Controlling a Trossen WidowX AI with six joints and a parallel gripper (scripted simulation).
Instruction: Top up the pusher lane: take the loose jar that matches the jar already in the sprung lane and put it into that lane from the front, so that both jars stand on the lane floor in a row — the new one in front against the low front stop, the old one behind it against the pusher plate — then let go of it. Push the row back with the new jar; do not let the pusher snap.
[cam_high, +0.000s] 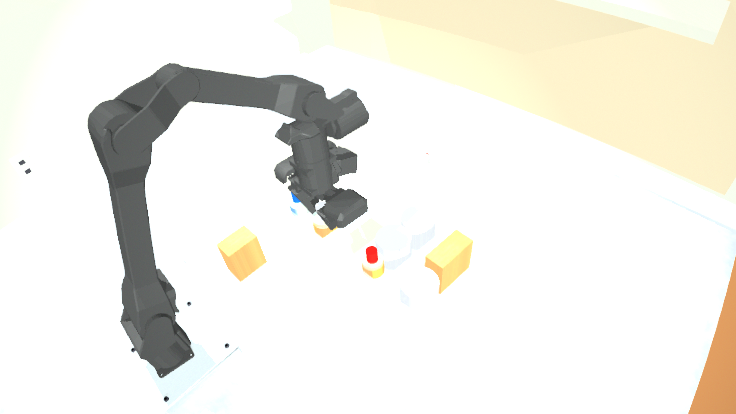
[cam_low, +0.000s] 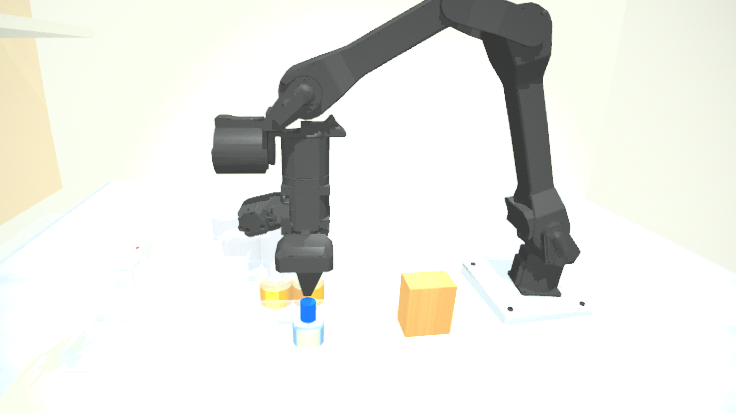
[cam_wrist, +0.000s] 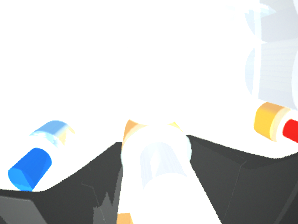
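Right now my gripper tip is 10 mm past the blue-capped jar and 80 mm to the right of it. From my gripper tip the other things lie so: see-through lane (150 mm ahead, 10 mm to the right, 20 mm below).
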